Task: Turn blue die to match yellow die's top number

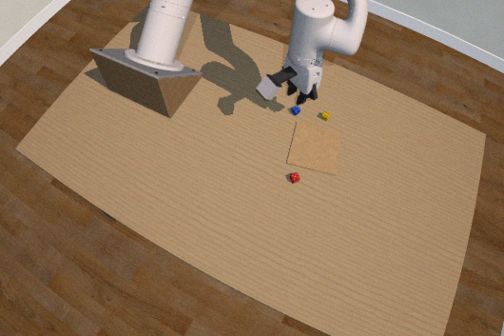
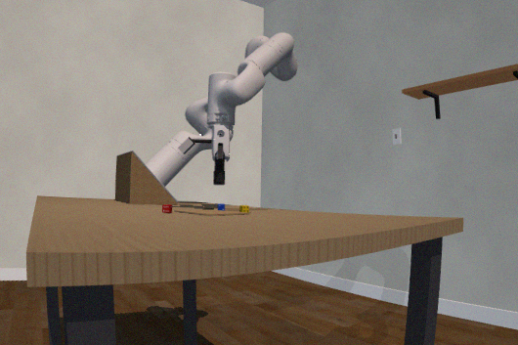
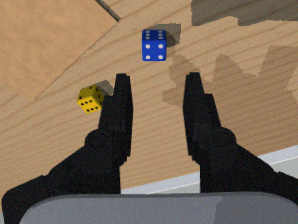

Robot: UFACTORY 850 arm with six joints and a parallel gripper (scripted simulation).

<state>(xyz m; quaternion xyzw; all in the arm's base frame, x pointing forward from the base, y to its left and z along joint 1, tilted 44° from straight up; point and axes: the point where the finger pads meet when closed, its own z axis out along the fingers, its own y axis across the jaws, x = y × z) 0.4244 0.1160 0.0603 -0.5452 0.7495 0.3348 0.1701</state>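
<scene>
My gripper is now 10 mm to the right of the blue die and 90 mm above it. The rest, counted from my hand: red die (110 mm ahead, 180 mm to the right, 90 mm below); tan mat (110 mm ahead, 70 mm to the right, 100 mm below); yellow die (90 mm ahead, 40 mm to the left, 90 mm below).
</scene>
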